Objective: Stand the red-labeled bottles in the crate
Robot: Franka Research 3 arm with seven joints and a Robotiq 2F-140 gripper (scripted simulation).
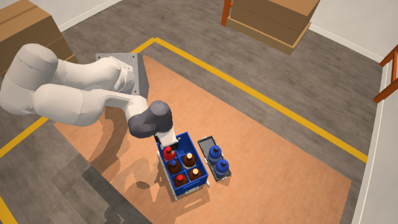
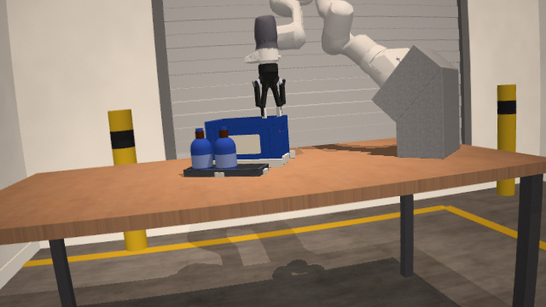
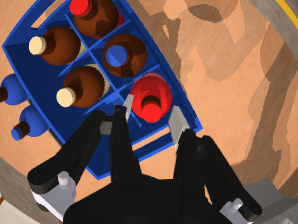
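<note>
My hand is 9 cm above the red-labeled bottle. The rest, counted from my hand: tray: 24 cm ahead, 16 cm below, 13 cm to the left; blue crate: 9 cm below, 9 cm ahead, 2 cm to the right.
</note>
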